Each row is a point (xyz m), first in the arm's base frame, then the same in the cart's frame.
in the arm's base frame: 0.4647 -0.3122 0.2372
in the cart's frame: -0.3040 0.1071 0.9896
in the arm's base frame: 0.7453 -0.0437 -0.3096
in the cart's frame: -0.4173 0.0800 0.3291
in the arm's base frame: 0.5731 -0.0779 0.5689
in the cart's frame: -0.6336 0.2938 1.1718
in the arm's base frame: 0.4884 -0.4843 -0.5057
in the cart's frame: 0.0792 -0.1428 0.3790
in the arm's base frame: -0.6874 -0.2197 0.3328
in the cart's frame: -0.3368 -0.8978 1.5675
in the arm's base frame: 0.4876 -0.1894 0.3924
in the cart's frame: -0.4687 0.1671 1.0842
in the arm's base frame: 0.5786 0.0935 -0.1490
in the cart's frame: -0.5835 -0.0295 0.5101
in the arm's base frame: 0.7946 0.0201 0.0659
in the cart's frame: -0.5933 0.2655 0.6157
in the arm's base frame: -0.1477 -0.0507 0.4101
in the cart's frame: -0.5599 -0.4186 1.3521
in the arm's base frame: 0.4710 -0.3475 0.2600
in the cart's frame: -0.2776 0.1290 1.0147
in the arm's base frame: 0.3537 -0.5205 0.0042
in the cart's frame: -0.0283 -0.0465 0.8876
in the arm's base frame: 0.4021 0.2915 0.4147
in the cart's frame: -0.9269 0.0058 1.0287
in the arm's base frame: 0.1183 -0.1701 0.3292
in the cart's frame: -0.4415 -0.1915 1.1910
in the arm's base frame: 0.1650 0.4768 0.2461
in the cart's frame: -1.0360 -0.3109 0.9463
